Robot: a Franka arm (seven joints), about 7 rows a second.
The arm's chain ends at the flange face. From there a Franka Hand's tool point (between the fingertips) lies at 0.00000 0.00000 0.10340 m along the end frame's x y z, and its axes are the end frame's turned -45 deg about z.
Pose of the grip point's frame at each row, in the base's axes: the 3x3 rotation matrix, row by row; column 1 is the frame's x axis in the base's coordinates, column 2 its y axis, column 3 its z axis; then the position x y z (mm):
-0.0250 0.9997 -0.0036; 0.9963 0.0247 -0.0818; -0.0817 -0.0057 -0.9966; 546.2 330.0 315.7
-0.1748 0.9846 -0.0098; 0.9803 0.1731 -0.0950; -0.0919 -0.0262 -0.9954; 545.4 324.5 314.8
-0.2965 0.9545 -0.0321; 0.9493 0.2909 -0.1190; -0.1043 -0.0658 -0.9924; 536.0 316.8 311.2
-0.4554 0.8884 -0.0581; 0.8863 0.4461 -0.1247; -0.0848 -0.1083 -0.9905; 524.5 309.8 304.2
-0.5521 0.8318 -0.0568; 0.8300 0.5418 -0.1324; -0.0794 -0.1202 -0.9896; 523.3 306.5 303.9
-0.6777 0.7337 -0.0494; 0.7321 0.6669 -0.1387; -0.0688 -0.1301 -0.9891; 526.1 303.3 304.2
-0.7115 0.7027 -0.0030; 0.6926 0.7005 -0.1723; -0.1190 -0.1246 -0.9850; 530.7 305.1 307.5
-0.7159 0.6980 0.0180; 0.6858 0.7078 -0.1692; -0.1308 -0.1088 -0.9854; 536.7 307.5 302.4
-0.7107 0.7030 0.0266; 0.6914 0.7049 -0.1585; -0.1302 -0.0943 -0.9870; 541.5 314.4 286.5
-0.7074 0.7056 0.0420; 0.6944 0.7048 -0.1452; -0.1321 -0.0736 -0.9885; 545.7 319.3 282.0
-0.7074 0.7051 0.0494; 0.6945 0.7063 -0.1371; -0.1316 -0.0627 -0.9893; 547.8 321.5 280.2
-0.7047 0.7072 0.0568; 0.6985 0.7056 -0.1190; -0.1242 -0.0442 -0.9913; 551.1 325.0 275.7
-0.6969 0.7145 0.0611; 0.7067 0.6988 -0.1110; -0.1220 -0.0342 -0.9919; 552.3 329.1 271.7
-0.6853 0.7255 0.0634; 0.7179 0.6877 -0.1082; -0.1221 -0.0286 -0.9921; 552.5 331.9 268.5
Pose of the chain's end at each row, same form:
0.6892 0.7246 -0.0036; 0.7220 -0.6870 -0.0818; -0.0618 0.0537 -0.9966; 546.6 338.5 418.7
0.5726 0.8198 -0.0098; 0.8156 -0.5708 -0.0950; -0.0835 0.0465 -0.9954; 546.4 334.3 417.7
0.4653 0.8846 -0.0321; 0.8770 -0.4656 -0.1190; -0.1203 0.0272 -0.9924; 539.3 329.1 413.8
0.3062 0.9502 -0.0581; 0.9421 -0.3113 -0.1247; -0.1365 -0.0166 -0.9905; 530.5 322.7 406.6
0.1978 0.9786 -0.0568; 0.9700 -0.2038 -0.1324; -0.1411 -0.0288 -0.9896; 529.2 320.2 406.2
0.0396 0.9980 -0.0494; 0.9892 -0.0461 -0.1387; -0.1406 -0.0433 -0.9891; 531.2 317.6 406.5
-0.0062 1.0000 -0.0030; 0.9851 0.0056 -0.1723; -0.1723 -0.0040 -0.9850; 531.0 322.9 409.3
-0.0127 0.9998 0.0180; 0.9854 0.0156 -0.1692; -0.1694 0.0156 -0.9854; 534.8 325.0 404.3
-0.0054 0.9996 0.0266; 0.9873 0.0095 -0.1585; -0.1587 0.0254 -0.9870; 538.7 330.8 388.6
-0.0013 0.9991 0.0420; 0.9894 0.0074 -0.1452; -0.1455 0.0414 -0.9885; 541.4 334.3 384.2
-0.0016 0.9988 0.0494; 0.9905 0.0083 -0.1371; -0.1374 0.0487 -0.9893; 542.7 335.7 382.5
0.0018 0.9984 0.0568; 0.9928 0.0050 -0.1190; -0.1191 0.0566 -0.9913; 545.2 337.3 378.2
0.0124 0.9980 0.0611; 0.9938 -0.0056 -0.1110; -0.1105 0.0621 -0.9919; 546.0 340.6 374.3
0.0284 0.9976 0.0634; 0.9939 -0.0214 -0.1082; -0.1066 0.0661 -0.9921; 545.9 343.1 371.1

